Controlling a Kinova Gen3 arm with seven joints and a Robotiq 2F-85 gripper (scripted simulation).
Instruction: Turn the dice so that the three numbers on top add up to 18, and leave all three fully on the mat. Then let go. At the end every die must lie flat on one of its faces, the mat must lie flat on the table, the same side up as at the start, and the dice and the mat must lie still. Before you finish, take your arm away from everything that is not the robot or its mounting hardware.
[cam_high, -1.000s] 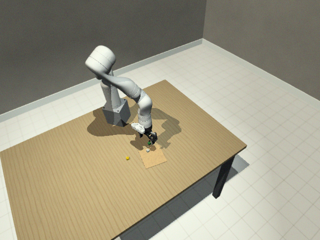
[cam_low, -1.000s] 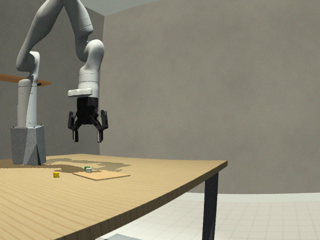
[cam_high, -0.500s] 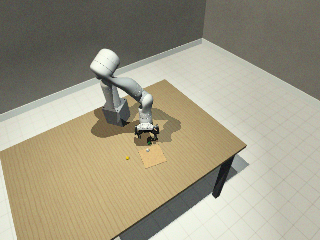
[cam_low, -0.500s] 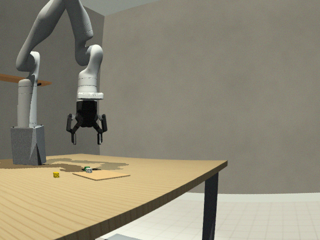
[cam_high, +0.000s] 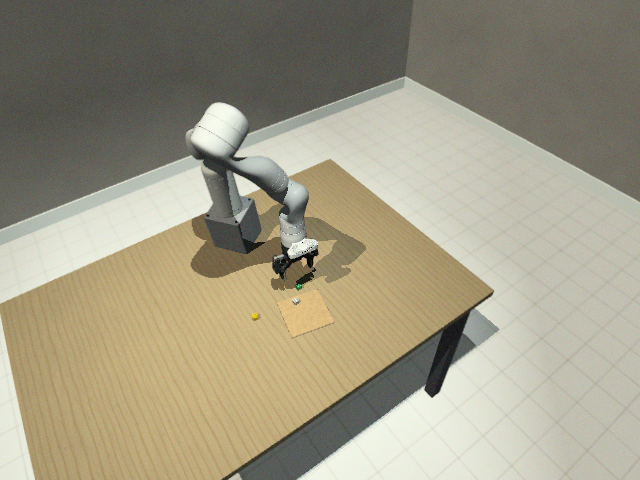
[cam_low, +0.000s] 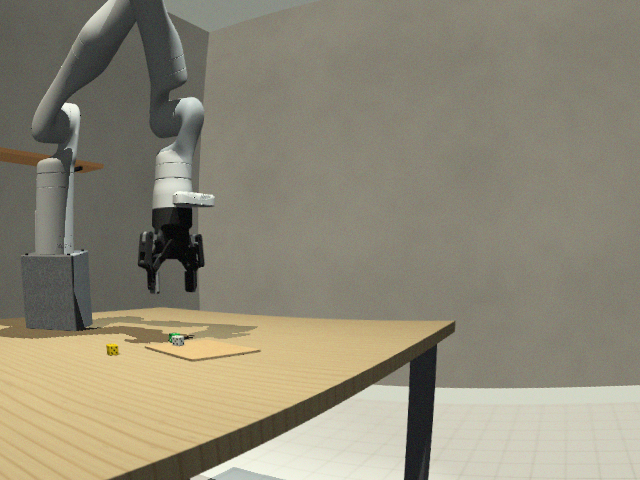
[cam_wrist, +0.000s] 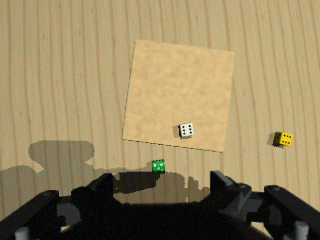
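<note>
My hand is 9 cm above the green die and 1 cm past it. Also, from my hand: yellow die: 17 cm to the right, 9 cm below, 1 cm ahead; then white die: 8 cm below, 4 cm to the right, 4 cm ahead; then tan mat: 9 cm below, 9 cm ahead, 3 cm to the right.
</note>
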